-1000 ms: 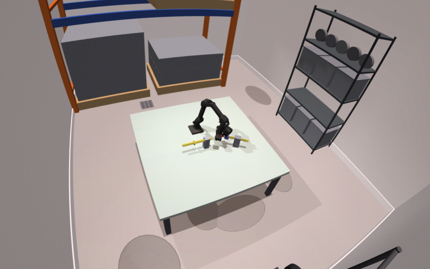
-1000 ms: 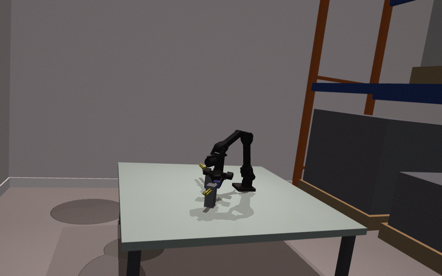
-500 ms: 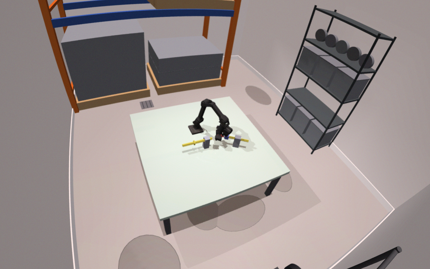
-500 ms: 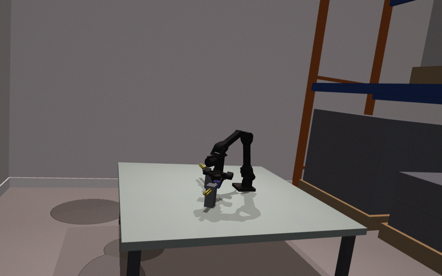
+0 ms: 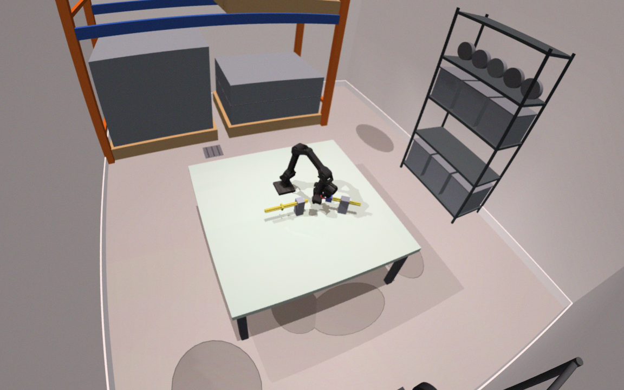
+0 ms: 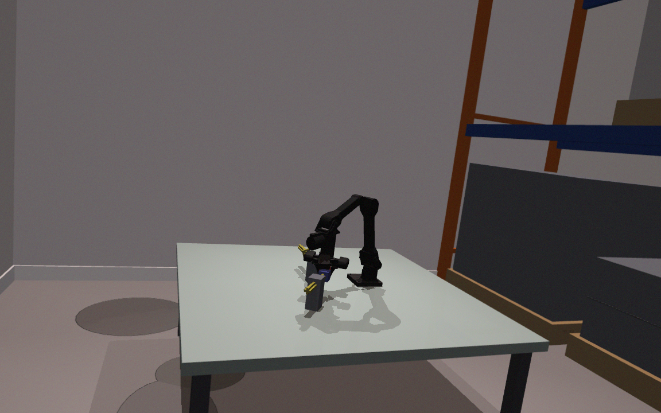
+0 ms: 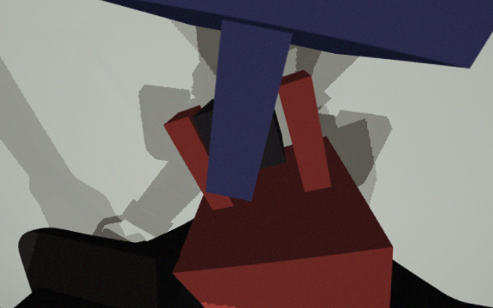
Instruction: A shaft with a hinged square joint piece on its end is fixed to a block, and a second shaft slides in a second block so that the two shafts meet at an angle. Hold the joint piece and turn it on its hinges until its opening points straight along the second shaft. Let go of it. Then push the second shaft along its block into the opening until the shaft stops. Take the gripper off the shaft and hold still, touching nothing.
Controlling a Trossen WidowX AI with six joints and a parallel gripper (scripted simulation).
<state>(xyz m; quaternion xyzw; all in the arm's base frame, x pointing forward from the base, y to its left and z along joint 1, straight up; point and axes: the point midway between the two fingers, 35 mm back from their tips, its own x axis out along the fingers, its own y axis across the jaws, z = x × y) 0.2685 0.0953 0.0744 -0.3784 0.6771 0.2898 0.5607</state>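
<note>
My gripper tip is 40 mm below the red joint piece, 30 mm to the right of it and 10 mm short of it.
</note>
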